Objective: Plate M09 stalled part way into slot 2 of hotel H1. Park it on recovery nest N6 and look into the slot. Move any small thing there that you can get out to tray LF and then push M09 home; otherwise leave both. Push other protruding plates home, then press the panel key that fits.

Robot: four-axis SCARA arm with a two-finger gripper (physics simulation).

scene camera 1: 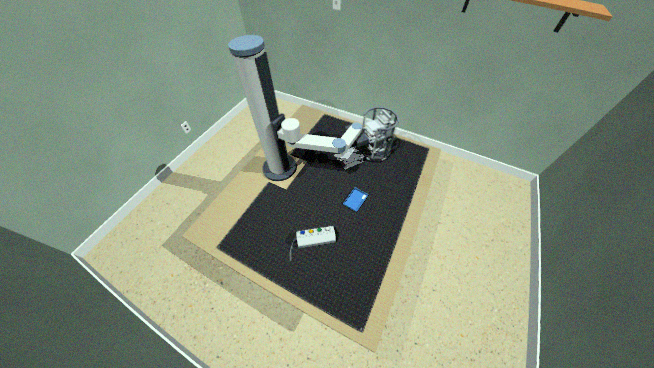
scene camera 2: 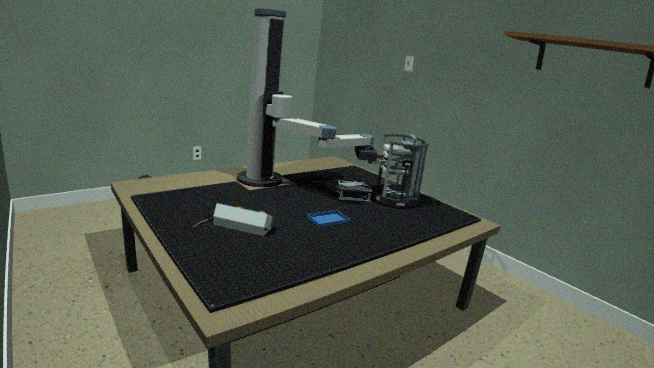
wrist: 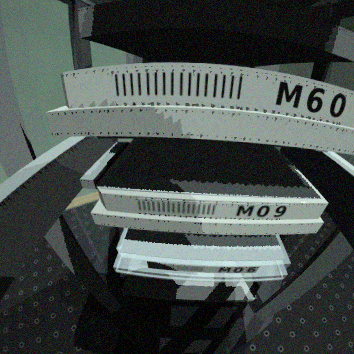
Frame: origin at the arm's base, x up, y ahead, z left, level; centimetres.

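Where they show: gripper, between the fingertips: (scene camera 2: 395, 160); arm's base, origin of its link: (scene camera 1: 279, 167) (scene camera 2: 259, 179).
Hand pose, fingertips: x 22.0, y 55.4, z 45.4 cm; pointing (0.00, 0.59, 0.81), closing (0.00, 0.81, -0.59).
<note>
Each offset is from my fingertips to the top centre of the thing.
Hotel H1 (scene camera 1: 381, 108) (scene camera 2: 424, 172) is a round open cage at the back right. In the wrist view, white plate M09 {dx +0.1, dy +0.3, dz +0.0 cm} (wrist: 225, 210) sits in it, below plate M60 {dx +3.6, dy +0.1, dz -0.4 cm} (wrist: 200, 90) and above a clear-edged plate marked M06 {dx -3.5, dy +0.2, dz -0.2 cm} (wrist: 200, 270). My gripper (scene camera 2: 384, 158) (wrist: 200, 135) is open and empty at the hotel front, its fingers level with M09 on either side; the right fingertip is hidden behind the plates. Nest N6 (scene camera 1: 349, 158) (scene camera 2: 354, 191) stands before the hotel. Blue tray LF {dx -18.9, dy +6.8, dz -46.5 cm} (scene camera 1: 354, 200) (scene camera 2: 328, 218) lies on the mat. Slot 2's inside behind M09 is hidden.
The white key panel {dx -12.3, dy -3.6, dz -82.3 cm} (scene camera 1: 316, 238) (scene camera 2: 242, 220) stands nearer the front left, with blue, yellow, green and white keys and a cable. The arm's column (scene camera 1: 261, 110) (scene camera 2: 261, 100) rises at the back. M60 overhangs close above the fingers.
</note>
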